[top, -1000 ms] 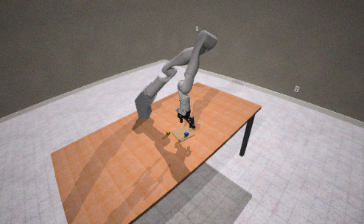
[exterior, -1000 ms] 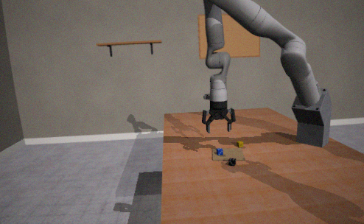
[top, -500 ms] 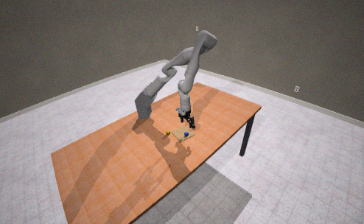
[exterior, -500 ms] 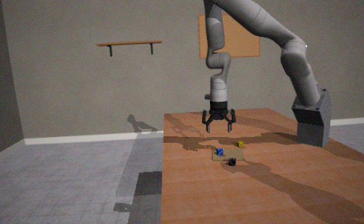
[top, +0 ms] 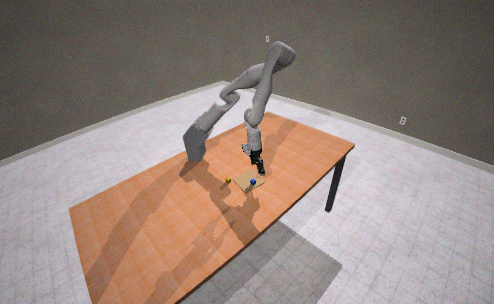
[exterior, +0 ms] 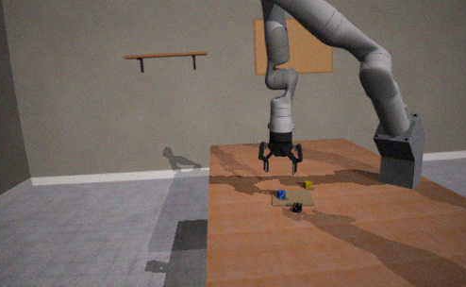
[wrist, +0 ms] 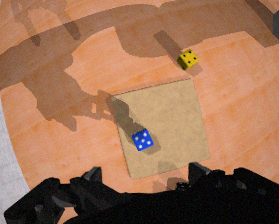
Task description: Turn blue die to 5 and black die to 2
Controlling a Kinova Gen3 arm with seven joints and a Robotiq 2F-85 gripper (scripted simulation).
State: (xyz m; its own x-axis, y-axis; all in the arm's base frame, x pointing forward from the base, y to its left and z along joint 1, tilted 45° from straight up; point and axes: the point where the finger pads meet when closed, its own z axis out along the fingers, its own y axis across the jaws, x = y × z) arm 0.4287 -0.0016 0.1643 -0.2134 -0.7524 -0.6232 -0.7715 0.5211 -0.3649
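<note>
My gripper is now 100 mm above the black die, 90 mm to the right of it and 50 mm past it. Round my hand: blue die: 90 mm below, 20 mm to the right, 10 mm behind; yellow die: 120 mm to the right, 120 mm behind, 100 mm below; tan mat: 110 mm below, 40 mm behind, 30 mm to the right.
</note>
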